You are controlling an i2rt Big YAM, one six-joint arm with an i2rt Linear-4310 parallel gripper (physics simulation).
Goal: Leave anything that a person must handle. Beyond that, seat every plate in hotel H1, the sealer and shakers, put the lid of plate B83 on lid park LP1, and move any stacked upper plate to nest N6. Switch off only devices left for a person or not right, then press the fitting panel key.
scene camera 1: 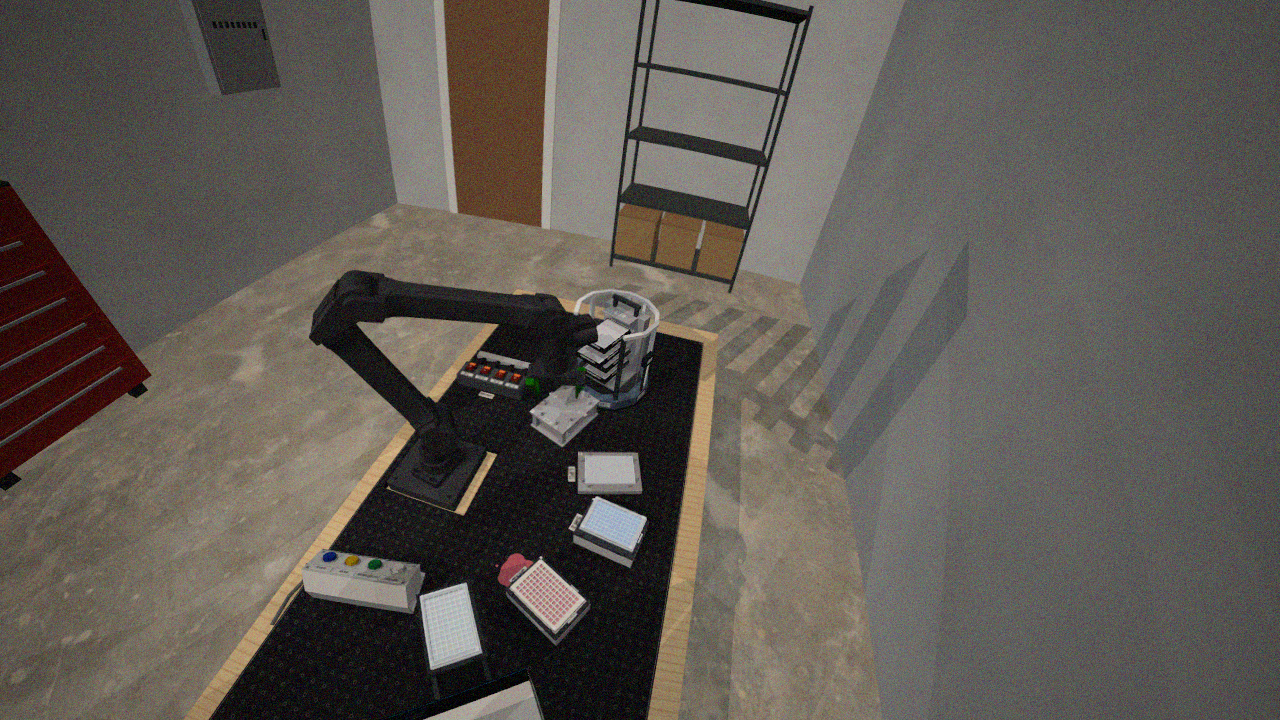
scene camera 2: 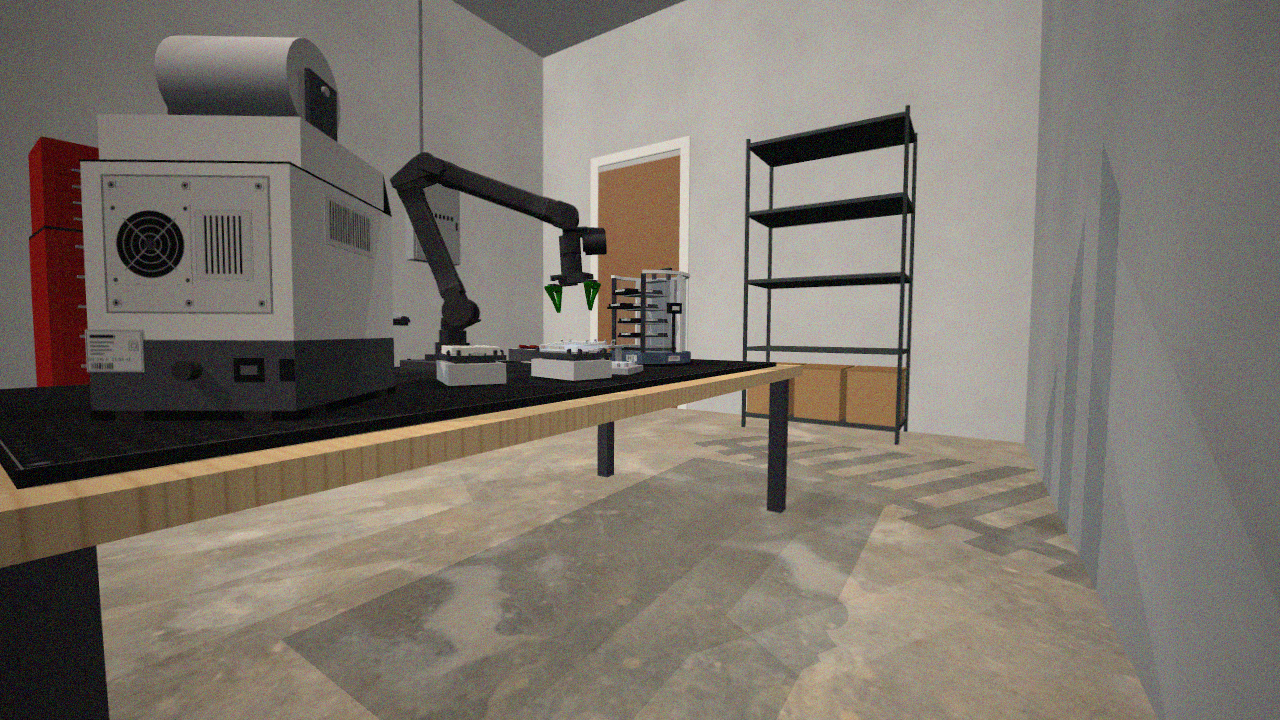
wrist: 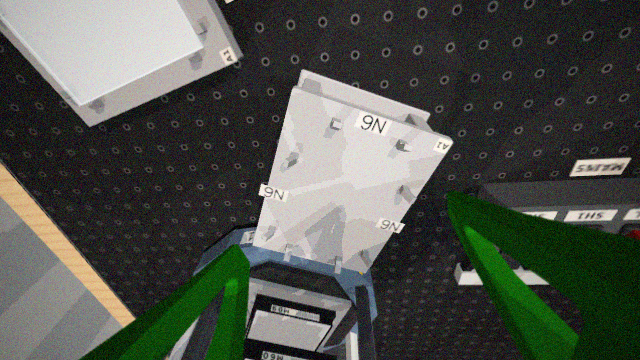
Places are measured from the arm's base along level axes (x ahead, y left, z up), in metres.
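Where they show: gripper, fingertip midpoint: (scene camera 1: 557,396) (scene camera 2: 574,311) (wrist: 339,229); arm's base, link origin: (scene camera 1: 439,464).
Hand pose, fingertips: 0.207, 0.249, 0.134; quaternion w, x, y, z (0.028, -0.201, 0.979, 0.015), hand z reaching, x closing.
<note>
Each offset is from my fingertips to the top centre of the thing, as dx, dy, dz. "*": to the spot under its first point.
My gripper (scene camera 1: 556,386) (scene camera 2: 573,308) (wrist: 339,229) is open and empty, above nest N6 {-0.007, +0.058, -0.077} (scene camera 1: 563,413) (wrist: 350,165), a raised pale stand with no plate on it. Hotel H1 {+0.040, +0.265, +0.140} (scene camera 1: 651,344) (scene camera 2: 682,308), a round tower behind the nest, holds several plates. A flat grey holder (scene camera 1: 635,488) (wrist: 220,62) bears a pale piece {+0.183, -0.055, -0.128} (scene camera 1: 609,470) (wrist: 125,40); its name is unreadable. A blue-tinted plate {+0.258, -0.213, -0.075} (scene camera 1: 614,522) and a red-welled plate {+0.204, -0.415, -0.084} (scene camera 1: 547,594) sit on separate bases. A white plate {+0.090, -0.557, -0.019} (scene camera 1: 450,625) lies before the sealer {+0.280, -0.738, +0.303} (scene camera 1: 501,705) (scene camera 2: 344,268).
The button panel {-0.148, -0.562, -0.069} (scene camera 1: 362,589) has blue, yellow, green and white keys. The mains switch strip {* -0.255, +0.071, -0.103} (scene camera 1: 494,376) (wrist: 550,195) stands left of the nest in scene camera 1, its switches lit orange-red. A pink patch {* +0.099, -0.383, -0.152} (scene camera 1: 513,569) touches the red-welled plate's base. The wooden table edge (scene camera 1: 702,429) runs along the right.
</note>
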